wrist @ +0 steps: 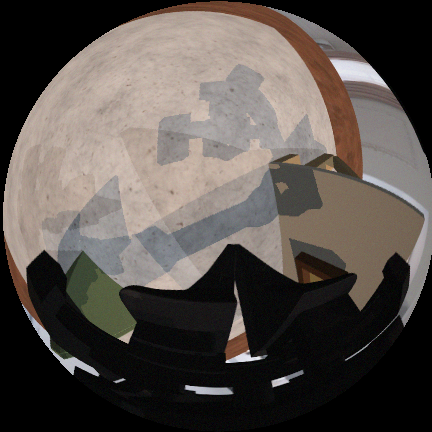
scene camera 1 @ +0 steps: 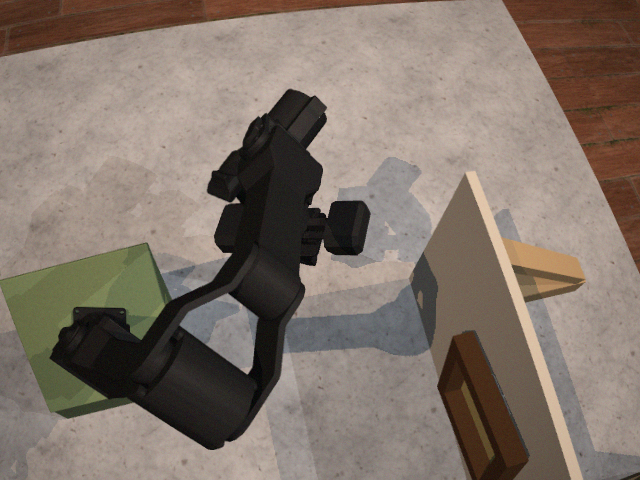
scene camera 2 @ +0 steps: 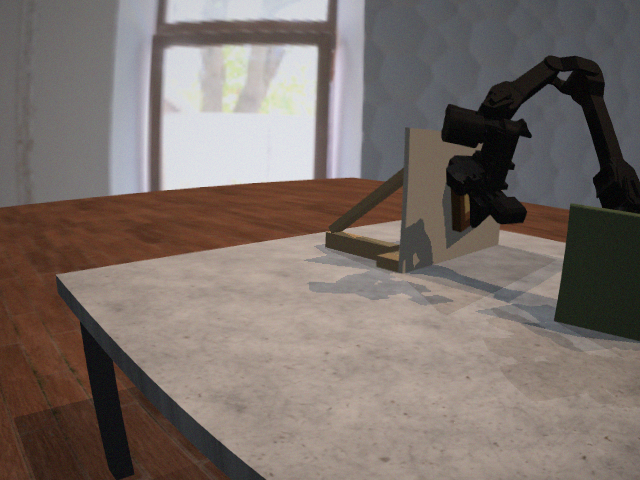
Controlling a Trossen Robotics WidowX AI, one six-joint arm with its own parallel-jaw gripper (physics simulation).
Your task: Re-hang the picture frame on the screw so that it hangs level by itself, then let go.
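Where they show: gripper, fingertip midpoint: (wrist: 232, 249) (scene camera 1: 313, 262) (scene camera 2: 473, 226); arm's base, link origin: (scene camera 1: 100, 331) (scene camera 2: 619, 244).
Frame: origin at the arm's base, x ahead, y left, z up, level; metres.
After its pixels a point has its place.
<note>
The brown picture frame (scene camera 1: 495, 408) @(x 0.438, y -0.144, z 0.087 m) (scene camera 2: 458, 214) @(x 0.426, y -0.073, z -0.022 m) (wrist: 320, 265) @(x 0.429, y -0.066, z 0.002 m) is against the front face of the upright beige panel (scene camera 1: 465, 248) (scene camera 2: 423, 180) (wrist: 365, 210). Its near end is cut off in scene camera 1, and the arm covers part of it in scene camera 2. The screw does not show, and I cannot tell whether the frame is level. My gripper (scene camera 2: 474, 221) @(x 0.272, y 0.081, z -0.011 m) (wrist: 232, 249) @(x 0.272, y 0.081, z -0.011 m) is shut and empty, with its fingertips together in the wrist view. It is in front of the panel, apart from the frame. In scene camera 1 the gripper body hides most of the fingers.
Wooden braces (scene camera 1: 547, 258) @(x 0.600, y 0.064, z -0.010 m) (scene camera 2: 361, 245) @(x 0.586, y 0.079, z -0.109 m) support the panel from behind. A green block (scene camera 1: 77, 273) @(x -0.016, y 0.056, z 0.054 m) (scene camera 2: 594, 268) @(x 0.015, y 0.077, z -0.033 m) (wrist: 107, 305) @(x 0.085, y 0.017, z -0.069 m) stands on the grey table (scene camera 1: 206, 93) @(x 0.123, y 0.479, z -0.135 m) (scene camera 2: 258, 351) @(x 0.262, y 0.532, z -0.135 m) (wrist: 150, 65) @(x 0.271, y 0.328, z -0.135 m), near the arm's base and opposite the panel. The arm casts shadows across the table and panel.
</note>
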